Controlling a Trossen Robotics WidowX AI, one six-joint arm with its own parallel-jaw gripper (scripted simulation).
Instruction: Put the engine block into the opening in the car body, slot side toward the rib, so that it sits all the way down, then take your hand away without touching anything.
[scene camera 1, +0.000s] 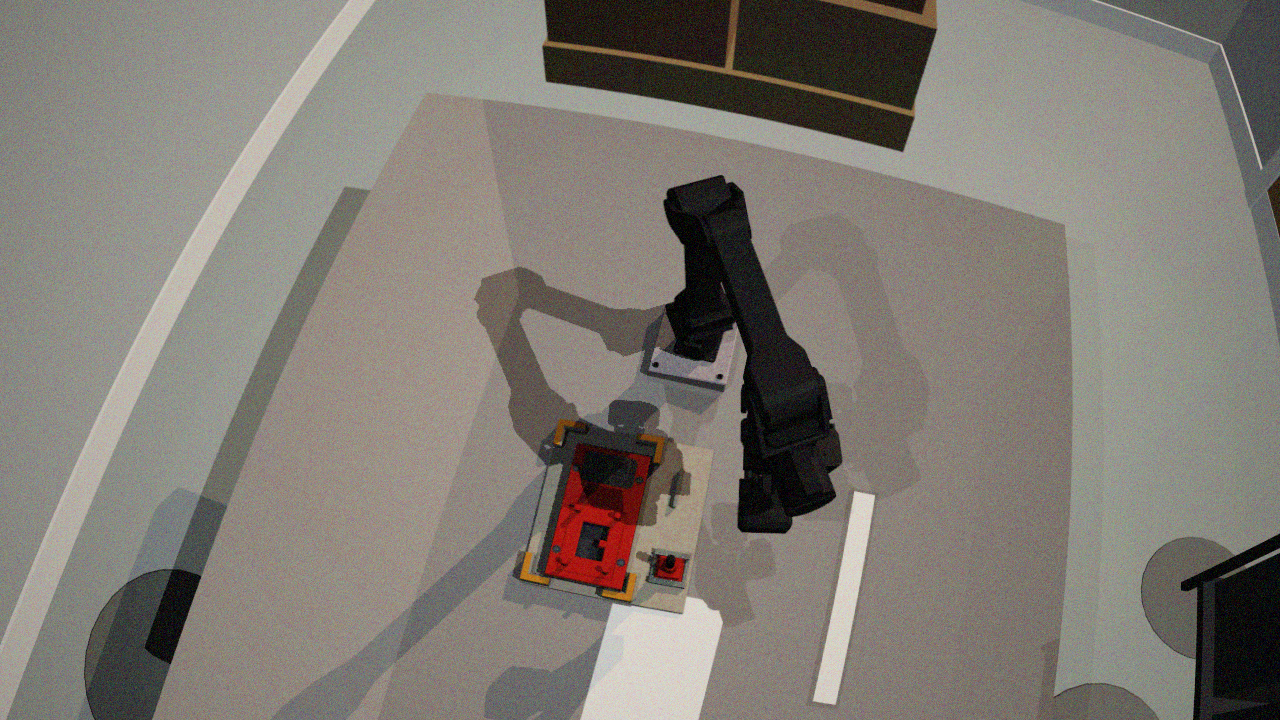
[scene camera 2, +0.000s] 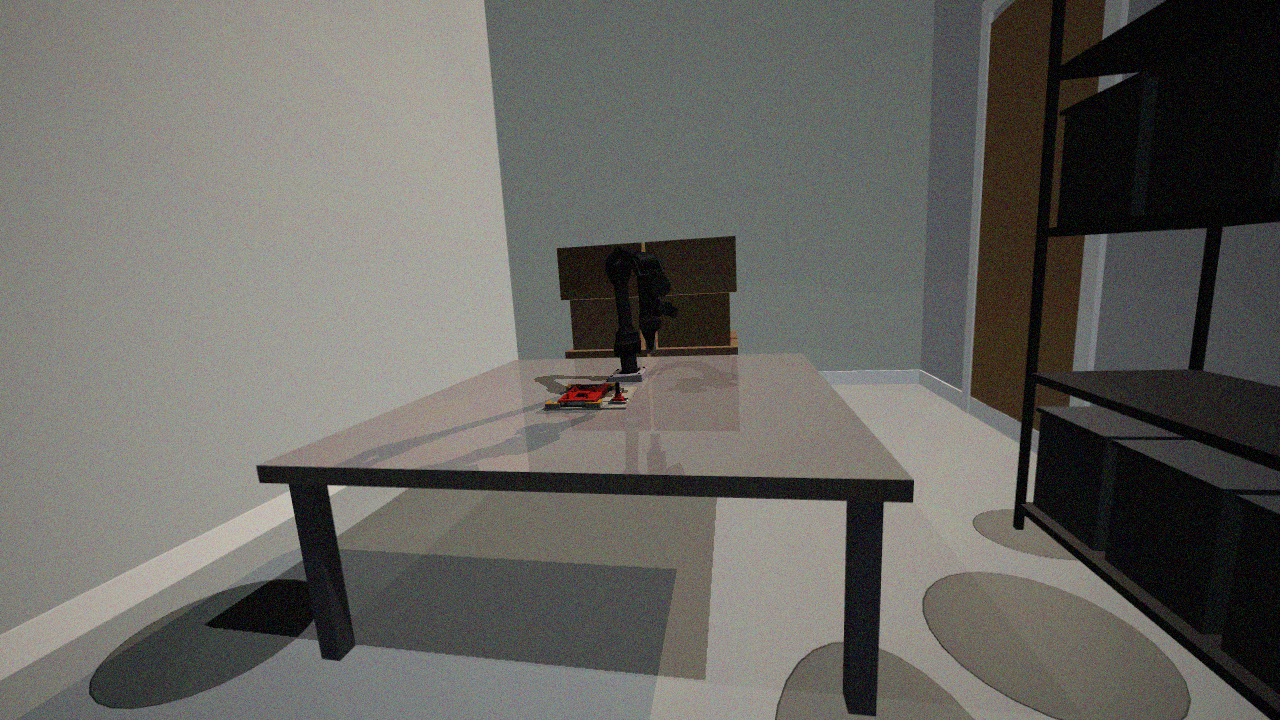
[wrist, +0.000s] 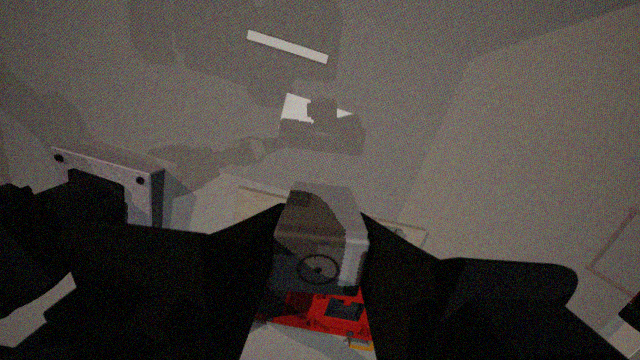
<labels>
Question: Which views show the car body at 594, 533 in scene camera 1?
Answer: Scene camera 1, scene camera 2 and the wrist view: all of them.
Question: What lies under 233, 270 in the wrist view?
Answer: My gripper.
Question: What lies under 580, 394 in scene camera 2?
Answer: A car body.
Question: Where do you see my gripper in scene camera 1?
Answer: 757, 479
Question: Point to a car body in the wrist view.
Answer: At 344, 316
</labels>
